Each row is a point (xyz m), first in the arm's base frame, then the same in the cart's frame.
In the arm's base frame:
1: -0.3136 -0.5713 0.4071
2: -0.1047 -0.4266 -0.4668
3: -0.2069 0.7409 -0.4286
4: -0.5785 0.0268 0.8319
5: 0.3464 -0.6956 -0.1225
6: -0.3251 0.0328 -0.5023
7: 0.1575 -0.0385 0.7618
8: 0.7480 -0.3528 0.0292
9: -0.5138 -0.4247 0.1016
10: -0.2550 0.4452 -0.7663
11: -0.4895 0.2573 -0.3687
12: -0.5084 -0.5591 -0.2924
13: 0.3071 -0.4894 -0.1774
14: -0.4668 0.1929 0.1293
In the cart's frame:
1: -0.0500 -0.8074 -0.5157
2: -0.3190 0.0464 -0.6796
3: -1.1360 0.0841 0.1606
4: -0.4648 -1.2406 -0.0170
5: 0.2810 -0.0189 -0.5062
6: -0.7788 0.0038 -0.4612
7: 0.0434 -0.7840 0.2732
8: 0.3793 0.1138 0.0178
9: -0.3889 -0.6492 -0.6382
10: -1.0962 0.3052 -0.2309
11: -0.9871 -0.1732 -0.3178
12: -0.4390 -0.3346 -0.9063
13: 0.1004 0.0271 -0.3951
14: -0.7511 -0.5798 -0.1397

